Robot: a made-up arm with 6 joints. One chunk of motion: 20 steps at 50 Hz.
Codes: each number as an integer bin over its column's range. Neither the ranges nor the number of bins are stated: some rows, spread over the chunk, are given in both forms.
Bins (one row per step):
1: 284 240 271 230 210 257
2: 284 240 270 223 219 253
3: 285 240 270 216 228 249
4: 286 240 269 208 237 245
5: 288 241 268 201 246 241
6: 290 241 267 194 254 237
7: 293 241 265 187 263 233
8: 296 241 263 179 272 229
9: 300 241 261 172 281 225
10: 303 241 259 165 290 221
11: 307 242 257 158 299 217
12: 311 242 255 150 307 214
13: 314 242 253 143 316 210
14: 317 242 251 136 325 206
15: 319 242 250 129 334 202
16: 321 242 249 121 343 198
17: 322 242 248 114 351 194
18: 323 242 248 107 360 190
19: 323 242 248 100 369 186
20: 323 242 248 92 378 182
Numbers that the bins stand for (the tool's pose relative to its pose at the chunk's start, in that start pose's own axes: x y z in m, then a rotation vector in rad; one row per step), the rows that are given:
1: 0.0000 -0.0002 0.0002 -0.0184 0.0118 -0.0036
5: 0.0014 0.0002 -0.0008 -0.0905 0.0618 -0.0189
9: 0.0057 0.0002 -0.0032 -0.1625 0.1104 -0.0342
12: 0.0095 0.0005 -0.0052 -0.2172 0.1466 -0.0448
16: 0.0131 0.0005 -0.0072 -0.2893 0.1966 -0.0601
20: 0.0138 0.0005 -0.0075 -0.3614 0.2452 -0.0755
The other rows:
2: 0.0000 -0.0002 -0.0002 -0.0358 0.0243 -0.0074
3: 0.0004 -0.0002 -0.0002 -0.0532 0.0368 -0.0112
4: 0.0007 -0.0002 -0.0005 -0.0731 0.0493 -0.0151
6: 0.0022 0.0002 -0.0012 -0.1078 0.0729 -0.0227
7: 0.0032 0.0002 -0.0018 -0.1252 0.0854 -0.0266
8: 0.0043 0.0002 -0.0025 -0.1451 0.0979 -0.0304
10: 0.0067 0.0002 -0.0038 -0.1799 0.1229 -0.0381
11: 0.0081 0.0005 -0.0045 -0.1973 0.1354 -0.0419
13: 0.0106 0.0005 -0.0058 -0.2346 0.1591 -0.0486
14: 0.0117 0.0005 -0.0065 -0.2520 0.1716 -0.0525
15: 0.0124 0.0005 -0.0068 -0.2694 0.1841 -0.0563
17: 0.0134 0.0005 -0.0075 -0.3067 0.2077 -0.0640
18: 0.0138 0.0005 -0.0075 -0.3241 0.2202 -0.0678
19: 0.0138 0.0005 -0.0075 -0.3415 0.2327 -0.0716

